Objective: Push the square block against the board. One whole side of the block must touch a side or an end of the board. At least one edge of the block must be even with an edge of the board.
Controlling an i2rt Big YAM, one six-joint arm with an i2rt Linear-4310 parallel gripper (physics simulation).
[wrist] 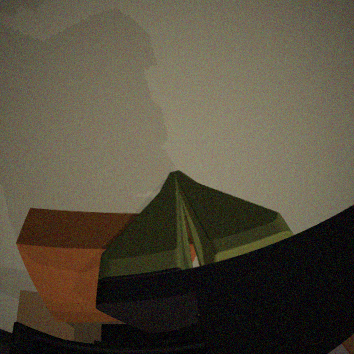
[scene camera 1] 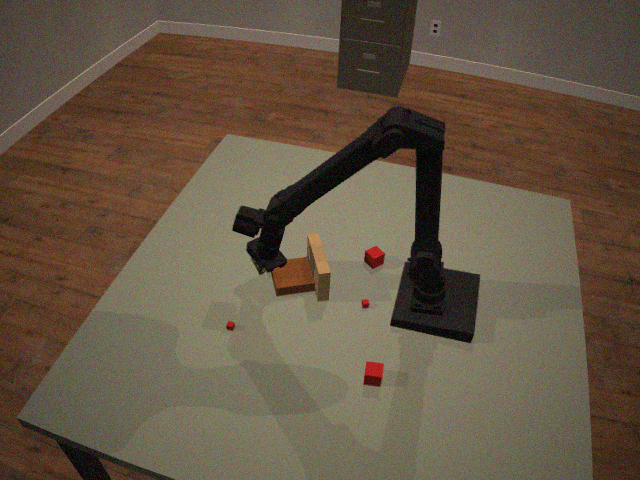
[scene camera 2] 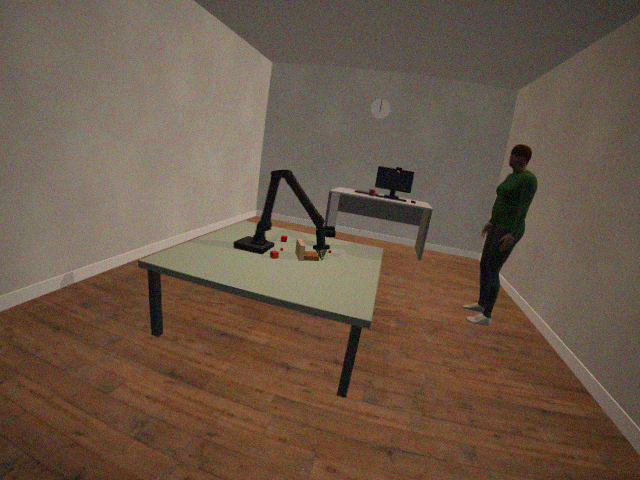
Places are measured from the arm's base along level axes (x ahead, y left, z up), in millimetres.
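Pixels of known places: gripper, fingertip midpoint: (wrist: 176, 179) (scene camera 1: 261, 273) (scene camera 2: 322, 259); arm's base, link origin: (scene camera 1: 428, 296) (scene camera 2: 258, 242).
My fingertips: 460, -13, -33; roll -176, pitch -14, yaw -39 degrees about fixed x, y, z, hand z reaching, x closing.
For each thing: its middle in the pictures, then the offset to it from my fingertips, as dx, dy, dz.
- square block, body centre: (wrist: 108, 278) (scene camera 1: 291, 276) (scene camera 2: 309, 255) -88, +2, +12
- light wood board, body centre: (wrist: 100, 347) (scene camera 1: 318, 266) (scene camera 2: 300, 249) -157, -14, +49
The square block (scene camera 1: 292, 274) (scene camera 2: 311, 255) (wrist: 65, 280) is orange-brown and lies flat on the table. The light wood board (scene camera 1: 317, 264) (scene camera 2: 299, 250) (wrist: 40, 315) stands upright on its long edge. In scene camera 1 the block's right side meets the board's left face, with no gap that I can see. The block's near edge sits slightly back from the board's near end; the far ends are partly hidden. My gripper (scene camera 1: 262, 270) (scene camera 2: 322, 257) (wrist: 176, 179) is shut and empty, its green fingers pointing down by the block's far left corner. I cannot tell whether they touch it.
Two larger red cubes (scene camera 1: 374, 257) (scene camera 1: 373, 373) and a tiny red cube (scene camera 1: 365, 303) lie right of the board, towards the arm's base (scene camera 1: 449, 304). Another tiny red cube (scene camera 1: 230, 325) lies to the near left of the block. The table's left edge is beyond the gripper.
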